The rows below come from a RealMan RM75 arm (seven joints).
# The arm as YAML. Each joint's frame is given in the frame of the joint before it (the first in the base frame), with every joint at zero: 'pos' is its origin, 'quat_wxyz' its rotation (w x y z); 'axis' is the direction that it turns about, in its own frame. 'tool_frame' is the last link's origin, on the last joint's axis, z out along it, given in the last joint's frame.
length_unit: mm
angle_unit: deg
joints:
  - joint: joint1
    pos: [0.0, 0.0, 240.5]
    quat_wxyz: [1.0, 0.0, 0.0, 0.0]
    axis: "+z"
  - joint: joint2
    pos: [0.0, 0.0, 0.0]
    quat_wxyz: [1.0, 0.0, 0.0, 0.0]
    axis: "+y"
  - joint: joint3
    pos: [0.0, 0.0, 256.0]
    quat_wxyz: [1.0, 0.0, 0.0, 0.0]
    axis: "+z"
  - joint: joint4
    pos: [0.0, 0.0, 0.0]
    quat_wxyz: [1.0, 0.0, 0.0, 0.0]
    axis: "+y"
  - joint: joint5
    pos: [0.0, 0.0, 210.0]
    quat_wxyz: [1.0, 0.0, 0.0, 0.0]
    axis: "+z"
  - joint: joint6
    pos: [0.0, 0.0, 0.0]
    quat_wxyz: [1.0, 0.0, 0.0, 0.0]
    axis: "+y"
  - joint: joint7
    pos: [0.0, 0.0, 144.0]
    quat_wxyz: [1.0, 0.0, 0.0, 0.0]
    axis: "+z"
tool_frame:
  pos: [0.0, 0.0, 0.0]
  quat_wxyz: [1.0, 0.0, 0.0, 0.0]
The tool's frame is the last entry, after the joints.
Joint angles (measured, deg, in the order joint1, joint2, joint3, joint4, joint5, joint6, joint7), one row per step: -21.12 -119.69 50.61 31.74 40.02 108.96 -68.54; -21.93 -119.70 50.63 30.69 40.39 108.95 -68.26; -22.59 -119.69 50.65 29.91 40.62 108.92 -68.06; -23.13 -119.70 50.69 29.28 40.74 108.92 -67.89; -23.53 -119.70 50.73 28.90 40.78 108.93 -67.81; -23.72 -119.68 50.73 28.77 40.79 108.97 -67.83; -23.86 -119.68 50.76 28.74 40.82 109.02 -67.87; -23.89 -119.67 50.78 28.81 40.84 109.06 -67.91; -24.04 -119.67 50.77 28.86 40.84 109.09 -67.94; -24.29 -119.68 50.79 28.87 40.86 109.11 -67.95; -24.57 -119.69 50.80 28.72 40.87 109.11 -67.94; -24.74 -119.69 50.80 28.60 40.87 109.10 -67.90; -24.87 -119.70 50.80 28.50 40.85 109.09 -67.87; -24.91 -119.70 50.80 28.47 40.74 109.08 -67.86; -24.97 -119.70 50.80 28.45 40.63 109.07 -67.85; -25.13 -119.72 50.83 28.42 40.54 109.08 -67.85; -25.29 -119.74 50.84 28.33 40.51 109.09 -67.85
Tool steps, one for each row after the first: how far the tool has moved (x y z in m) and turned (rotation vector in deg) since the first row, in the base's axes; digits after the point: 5 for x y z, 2 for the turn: 0.00180 0.00290 -0.00342 -0.65 -0.09 -0.11; 0.00341 0.00531 -0.00579 -1.11 -0.17 -0.23; 0.00485 0.00719 -0.00772 -1.46 -0.28 -0.36; 0.00614 0.00858 -0.00882 -1.68 -0.36 -0.53; 0.00682 0.00919 -0.00902 -1.76 -0.40 -0.68; 0.00761 0.00960 -0.00923 -1.85 -0.40 -0.87; 0.00800 0.00966 -0.00910 -1.87 -0.36 -1.01; 0.00892 0.01018 -0.00895 -1.85 -0.35 -1.22; 0.01035 0.01107 -0.00908 -1.88 -0.33 -1.51; 0.01152 0.01207 -0.00954 -1.98 -0.39 -1.69; 0.01212 0.01269 -0.00982 -2.02 -0.42 -1.77; 0.01258 0.01316 -0.01007 -2.05 -0.47 -1.81; 0.01266 0.01334 -0.00989 -1.99 -0.56 -1.80; 0.01287 0.01359 -0.00968 -1.92 -0.64 -1.82; 0.01372 0.01415 -0.00974 -1.90 -0.72 -1.97; 0.01442 0.01467 -0.01002 -1.95 -0.79 -2.08
